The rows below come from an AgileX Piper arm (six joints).
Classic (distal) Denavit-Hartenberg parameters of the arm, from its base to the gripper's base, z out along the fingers. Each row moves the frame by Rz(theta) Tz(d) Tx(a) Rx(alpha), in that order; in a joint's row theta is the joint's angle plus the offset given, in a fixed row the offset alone. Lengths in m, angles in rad.
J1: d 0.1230; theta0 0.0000; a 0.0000; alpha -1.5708
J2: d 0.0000; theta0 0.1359; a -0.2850; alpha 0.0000
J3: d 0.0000; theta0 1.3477; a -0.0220; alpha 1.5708
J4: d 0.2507; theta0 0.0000; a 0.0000; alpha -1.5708
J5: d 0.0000; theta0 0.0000; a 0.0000; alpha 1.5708
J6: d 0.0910; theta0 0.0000; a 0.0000; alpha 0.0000
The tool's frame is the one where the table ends.
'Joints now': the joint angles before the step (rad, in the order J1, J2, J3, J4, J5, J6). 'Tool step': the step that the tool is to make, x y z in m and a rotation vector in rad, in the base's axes. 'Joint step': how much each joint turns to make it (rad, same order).
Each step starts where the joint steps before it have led.
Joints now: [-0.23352 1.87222 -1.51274 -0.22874 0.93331 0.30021]
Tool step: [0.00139 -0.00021 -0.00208 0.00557 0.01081 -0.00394]
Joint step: [0.00001 0.00984 -0.00803 0.00337 0.01042 0.00085]
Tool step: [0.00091 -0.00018 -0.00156 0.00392 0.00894 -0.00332]
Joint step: [-0.00002 0.00721 -0.00586 0.00200 0.00865 0.00099]
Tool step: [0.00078 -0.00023 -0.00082 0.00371 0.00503 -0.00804]
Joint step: [0.00000 0.00551 -0.00588 0.00063 0.00753 0.00678]
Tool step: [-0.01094 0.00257 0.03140 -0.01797 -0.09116 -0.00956]
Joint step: [-0.00001 -0.08288 0.00778 -0.00290 -0.01543 0.01493]
